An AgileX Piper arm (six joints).
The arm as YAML. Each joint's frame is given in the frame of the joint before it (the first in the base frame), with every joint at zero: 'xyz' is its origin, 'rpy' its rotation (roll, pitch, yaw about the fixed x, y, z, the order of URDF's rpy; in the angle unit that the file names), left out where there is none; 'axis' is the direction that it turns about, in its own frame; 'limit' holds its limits. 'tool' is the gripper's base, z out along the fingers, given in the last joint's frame.
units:
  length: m
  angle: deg
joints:
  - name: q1
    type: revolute
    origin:
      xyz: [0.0, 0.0, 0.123]
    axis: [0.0, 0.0, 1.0]
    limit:
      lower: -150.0
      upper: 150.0
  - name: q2
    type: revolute
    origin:
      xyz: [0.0, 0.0, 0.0]
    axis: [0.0, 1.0, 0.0]
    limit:
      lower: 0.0
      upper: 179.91
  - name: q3
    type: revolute
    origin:
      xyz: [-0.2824, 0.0, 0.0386]
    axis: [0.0, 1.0, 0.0]
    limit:
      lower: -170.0
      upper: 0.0
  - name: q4
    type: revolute
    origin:
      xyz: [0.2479, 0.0, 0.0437]
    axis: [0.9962, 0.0, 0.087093]
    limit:
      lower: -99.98
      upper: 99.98
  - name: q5
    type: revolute
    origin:
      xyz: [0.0, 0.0, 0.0]
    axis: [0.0, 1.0, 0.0]
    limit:
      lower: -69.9
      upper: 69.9
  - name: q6
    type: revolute
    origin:
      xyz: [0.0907, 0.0, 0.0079]
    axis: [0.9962, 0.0, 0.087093]
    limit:
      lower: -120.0
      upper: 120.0
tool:
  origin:
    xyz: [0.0, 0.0, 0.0]
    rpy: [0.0, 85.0, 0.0]
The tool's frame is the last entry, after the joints.
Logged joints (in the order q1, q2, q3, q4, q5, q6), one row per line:
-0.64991, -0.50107, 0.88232, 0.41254, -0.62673, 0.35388
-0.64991, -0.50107, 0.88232, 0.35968, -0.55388, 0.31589
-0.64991, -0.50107, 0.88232, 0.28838, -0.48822, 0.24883
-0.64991, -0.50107, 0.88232, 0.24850, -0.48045, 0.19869
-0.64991, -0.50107, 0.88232, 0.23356, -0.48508, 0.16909
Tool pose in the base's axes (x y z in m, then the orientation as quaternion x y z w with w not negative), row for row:
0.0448, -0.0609, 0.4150, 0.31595, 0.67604, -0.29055, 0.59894
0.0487, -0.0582, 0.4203, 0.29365, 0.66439, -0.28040, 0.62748
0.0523, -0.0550, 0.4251, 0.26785, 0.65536, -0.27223, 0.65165
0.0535, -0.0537, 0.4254, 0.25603, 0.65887, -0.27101, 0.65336
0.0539, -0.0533, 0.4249, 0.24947, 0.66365, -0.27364, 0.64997
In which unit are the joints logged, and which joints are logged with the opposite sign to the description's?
The joints are logged in radians. Opposite sign: q2, q3, q4, q5.
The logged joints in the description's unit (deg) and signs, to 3 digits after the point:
-37.237, 28.709, -50.553, -23.637, 35.909, 20.276
-37.237, 28.709, -50.553, -20.608, 31.735, 18.099
-37.237, 28.709, -50.553, -16.523, 27.973, 14.257
-37.237, 28.709, -50.553, -14.238, 27.528, 11.384
-37.237, 28.709, -50.553, -13.382, 27.793, 9.688

